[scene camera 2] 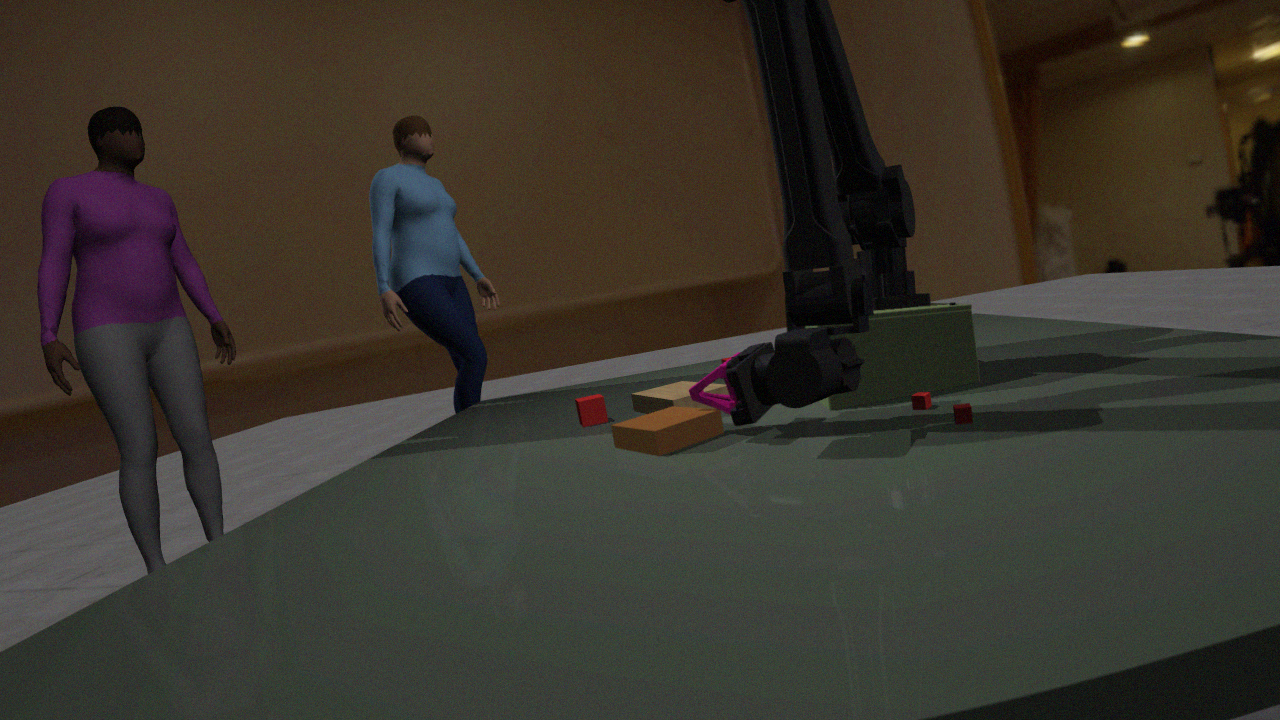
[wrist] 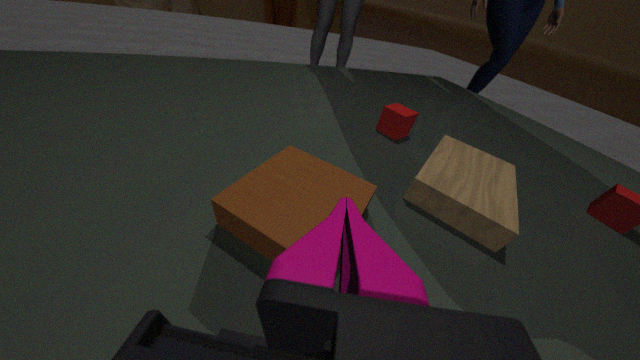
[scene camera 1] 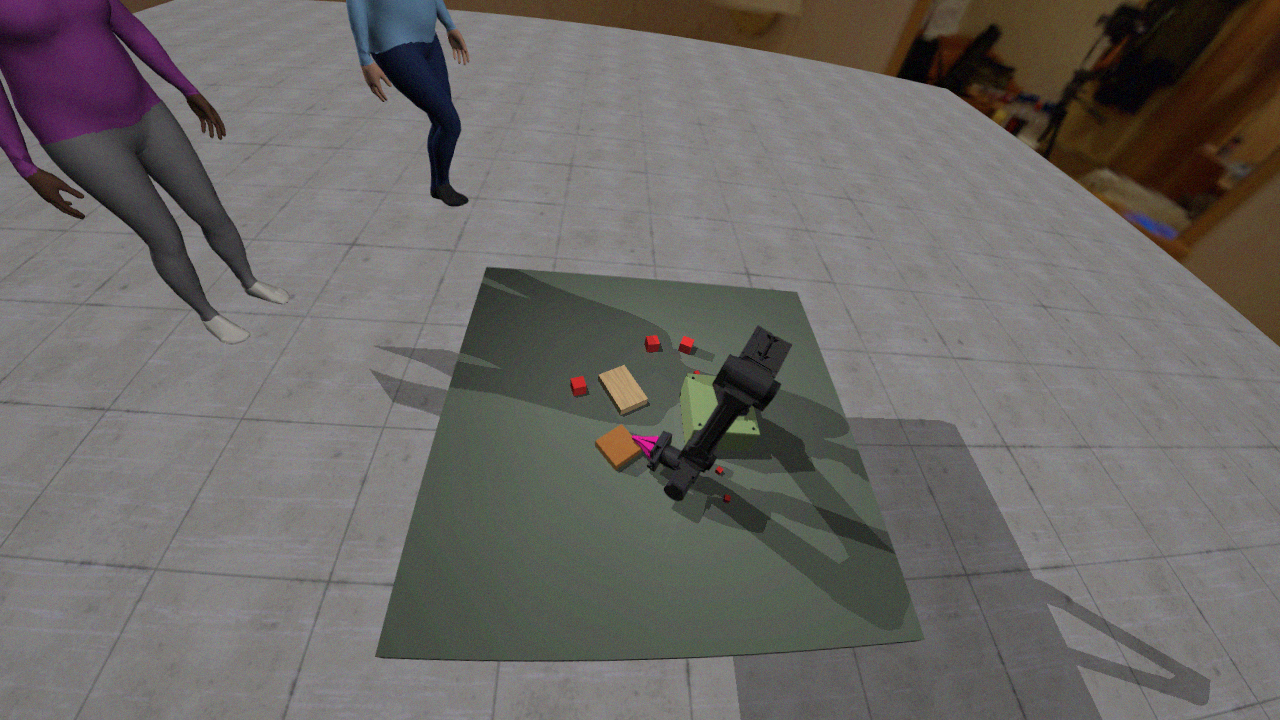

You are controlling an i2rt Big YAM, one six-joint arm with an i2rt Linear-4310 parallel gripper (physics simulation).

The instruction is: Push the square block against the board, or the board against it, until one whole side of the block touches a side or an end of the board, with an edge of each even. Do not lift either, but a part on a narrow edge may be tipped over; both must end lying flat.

gripper: shut, holds nothing
a pale tan board: on the table
an orange square block: on the table
